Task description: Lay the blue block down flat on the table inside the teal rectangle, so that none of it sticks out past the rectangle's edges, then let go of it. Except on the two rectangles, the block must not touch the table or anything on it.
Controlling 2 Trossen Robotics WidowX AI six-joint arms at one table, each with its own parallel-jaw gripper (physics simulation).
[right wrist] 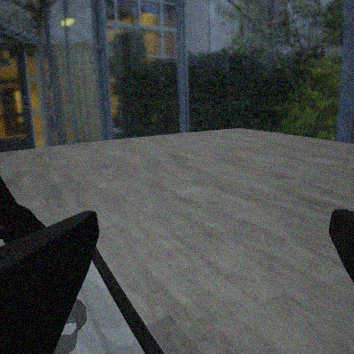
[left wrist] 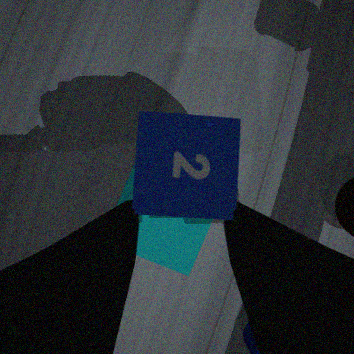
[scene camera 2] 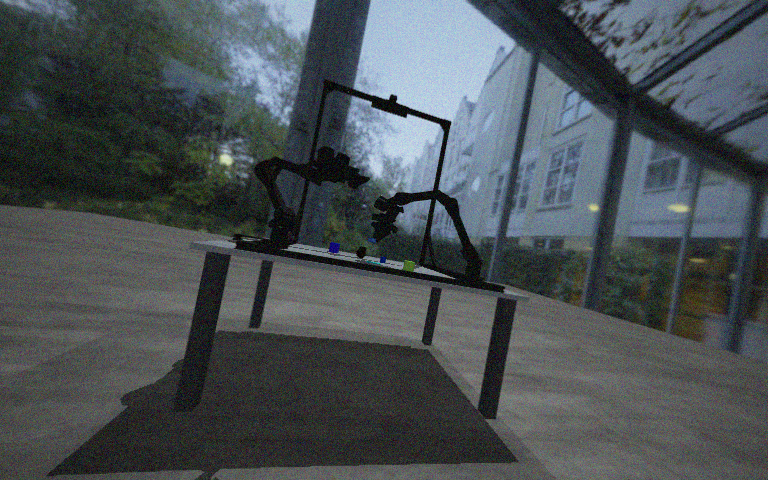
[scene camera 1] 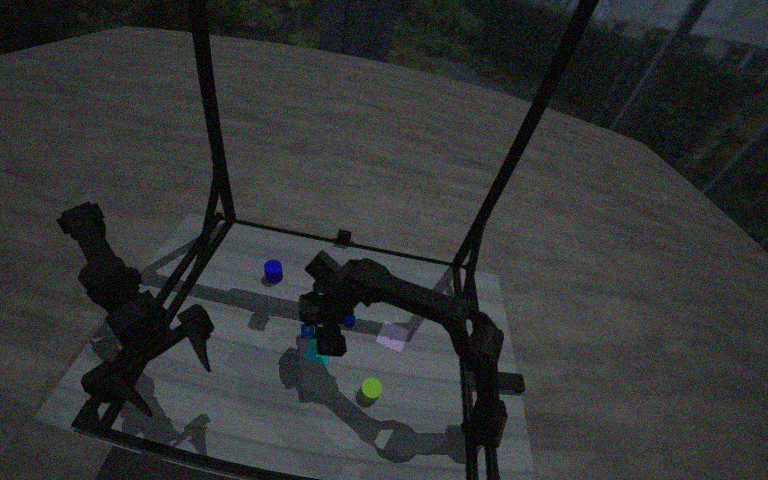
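Where they show: left gripper, fingertip midpoint: [left wrist: 181, 212] [scene camera 2: 374, 241] [scene camera 1: 314, 331]; right gripper, fingertip midpoint: [right wrist: 214, 222] [scene camera 2: 364, 174] [scene camera 1: 180, 392]; left arm's base at its link origin: [scene camera 2: 471, 278] [scene camera 1: 478, 431]; right arm's base at its link origin: [scene camera 2: 277, 243].
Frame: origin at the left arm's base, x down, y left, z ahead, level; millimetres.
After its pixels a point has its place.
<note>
The blue block [scene camera 1: 307, 331] @[x -100, y -285, z 405 mm] [scene camera 2: 372, 240] @[x -89, y -274, z 410 mm] [left wrist: 187, 165] @[x -100, y -290, z 404 mm] is marked with a 2. My left gripper [scene camera 1: 318, 325] @[x -87, y -290, z 388 mm] [scene camera 2: 378, 233] @[x -87, y -290, z 388 mm] [left wrist: 181, 212] @[x -87, y -290, z 388 mm] is shut on it and holds it in the air above the table. The teal rectangle [scene camera 1: 316, 352] @[x 18, y -280, z 382 mm] [left wrist: 170, 245] @[x 18, y -290, z 353 mm] lies on the table below; in the left wrist view the block hides much of it, and in scene camera 1 the gripper covers part of it. My right gripper [scene camera 1: 180, 392] @[x -325, y -84, z 590 mm] [scene camera 2: 367, 180] @[x -325, y -84, z 590 mm] [right wrist: 214, 222] @[x -325, y -84, z 590 mm] is open and empty, well away to the left in scene camera 1.
A lilac rectangle [scene camera 1: 391, 336] @[x 18, y -307, z 161 mm] lies to the right. A small blue cylinder [scene camera 1: 350, 321] @[x -12, y -352, z 281 mm] [scene camera 2: 382, 259] @[x 1, y -351, z 291 mm], a lime cylinder [scene camera 1: 370, 388] @[x -25, y -152, z 260 mm] [scene camera 2: 408, 265] @[x -7, y -134, z 273 mm], a larger blue cylinder [scene camera 1: 272, 271] @[x -35, y -526, z 503 mm] [scene camera 2: 334, 247] @[x -11, y -520, z 511 mm] and a dark round object [scene camera 2: 361, 252] @[x -14, y -414, z 392 mm] [left wrist: 346, 206] @[x -11, y -411, z 385 mm] stand on the table.
</note>
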